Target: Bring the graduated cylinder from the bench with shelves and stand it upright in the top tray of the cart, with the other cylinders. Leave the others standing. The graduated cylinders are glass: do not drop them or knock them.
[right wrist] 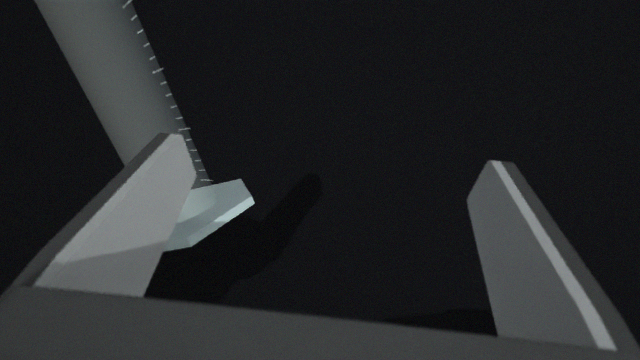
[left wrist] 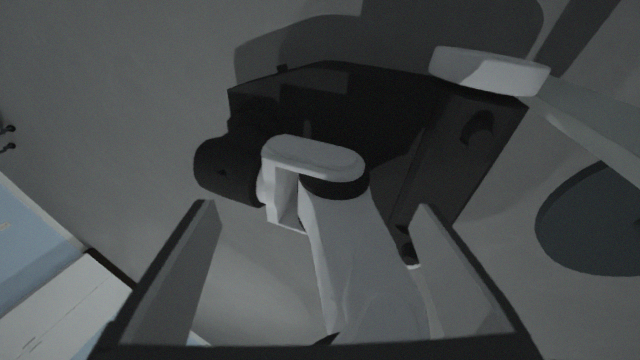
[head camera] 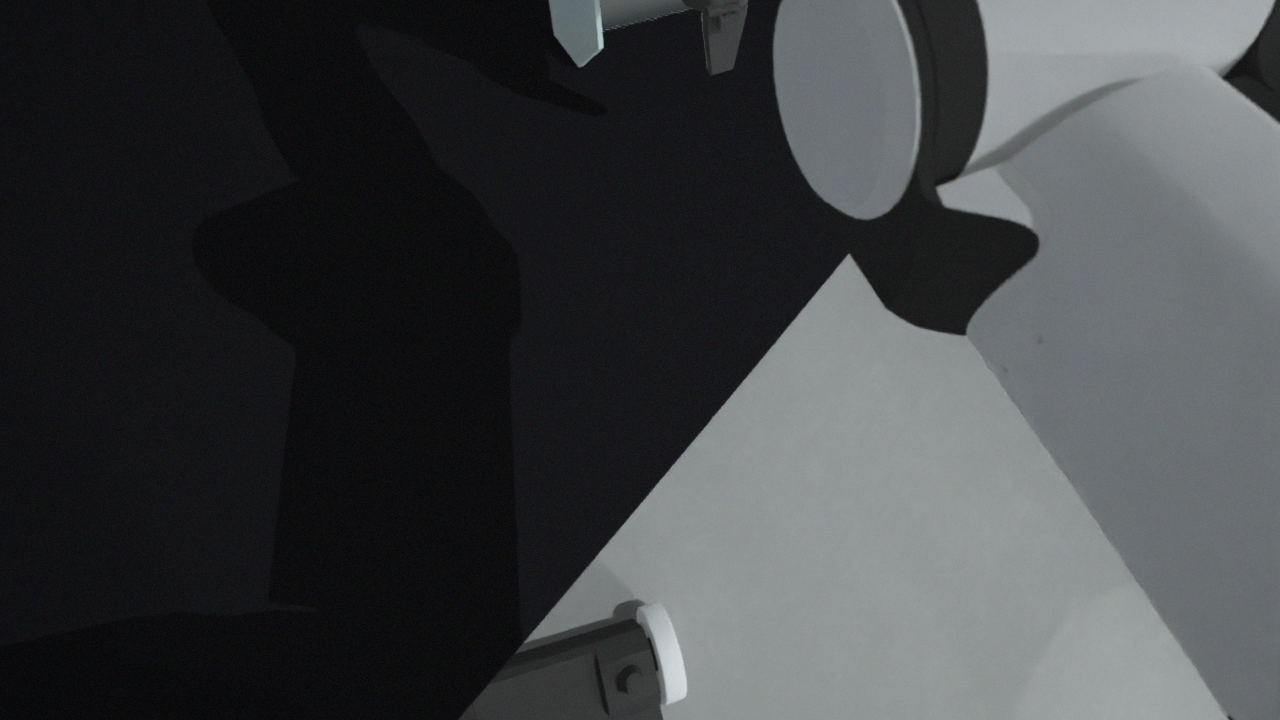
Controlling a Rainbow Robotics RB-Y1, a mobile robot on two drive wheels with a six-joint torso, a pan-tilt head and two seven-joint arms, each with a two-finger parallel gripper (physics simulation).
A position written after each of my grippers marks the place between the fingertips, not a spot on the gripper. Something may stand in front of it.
Note:
In view: my left gripper [left wrist: 318,214], my right gripper [head camera: 701,18] and a graduated cylinder [right wrist: 111,57].
My right gripper also shows in the right wrist view [right wrist: 330,167].

